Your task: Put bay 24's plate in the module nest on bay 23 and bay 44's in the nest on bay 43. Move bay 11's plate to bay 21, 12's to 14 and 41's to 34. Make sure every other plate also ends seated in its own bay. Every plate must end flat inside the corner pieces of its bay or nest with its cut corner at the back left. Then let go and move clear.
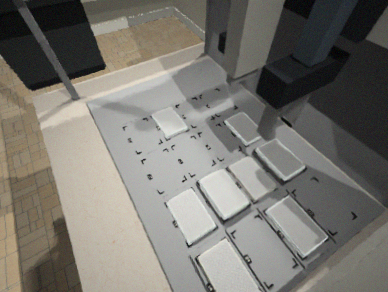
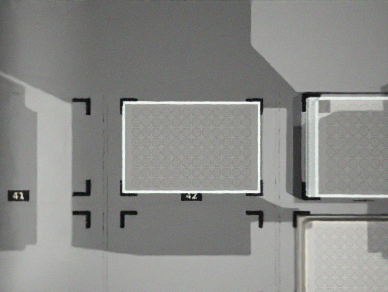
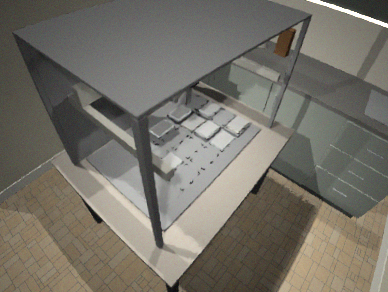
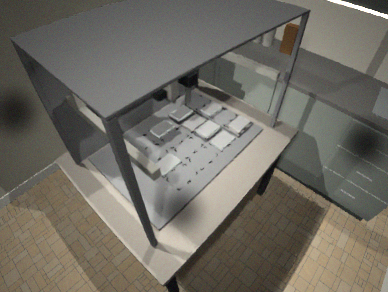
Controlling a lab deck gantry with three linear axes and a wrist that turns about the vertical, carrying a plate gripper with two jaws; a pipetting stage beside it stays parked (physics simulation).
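Where they show: gripper, fingertip midpoint: [image 1: 274,128] [image 3: 182,100] [image 4: 182,100]; robot's base at its link origin: [image 1: 123,128] [image 3: 182,189] [image 4: 179,189].
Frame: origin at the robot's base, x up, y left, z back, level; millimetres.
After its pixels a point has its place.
Bay 42's plate [image 1: 242,128] @(x 14, y 352, z -231 mm) [image 2: 191,147] @(x 14, y 364, z -228 mm) lies flat inside its corners. A plate [image 1: 280,159] @(x 33, y 358, z -399 mm) [image 2: 350,155] @(x 33, y 358, z -358 mm) sits raised in the nest on bay 43, and another [image 1: 223,194] @(x 33, y 144, z -401 mm) sits raised on bay 23. Bay 33's plate [image 1: 252,178] @(x 15, y 253, z -399 mm) [image 2: 345,255] @(x 14, y 268, z -366 mm) and bay 13's plate [image 1: 190,216] @(x 14, y 39, z -400 mm) look flat. Plates also lie in bay 21 [image 1: 170,122] @(x 14, y 150, z -75 mm), bay 34 [image 1: 296,226] @(x 29, y 251, z -562 mm) and bay 14 [image 1: 227,270] @(x 29, y 46, z -550 mm). Bays 24 and 44 hold no plate. My gripper [image 1: 280,127] @(x 160, y 320, z -360 mm) hangs above the back, near bays 42 and 43, looks open and holds no plate. Cut corners are too small to tell.
The parked pipetting stage [image 1: 255,40] stands beside the gripper. A grey frame post [image 1: 47,50] @(x 195, y -104, z 247 mm) [image 3: 150,185] @(x 466, y -115, z 264 mm) [image 4: 131,185] @(x 464, y -116, z 265 mm) rises at the table's corner. A pale beam [image 3: 120,135] @(x 400, y 136, z 171 mm) [image 4: 135,155] @(x 400, y 5, z 170 mm) crosses the frame's left side.
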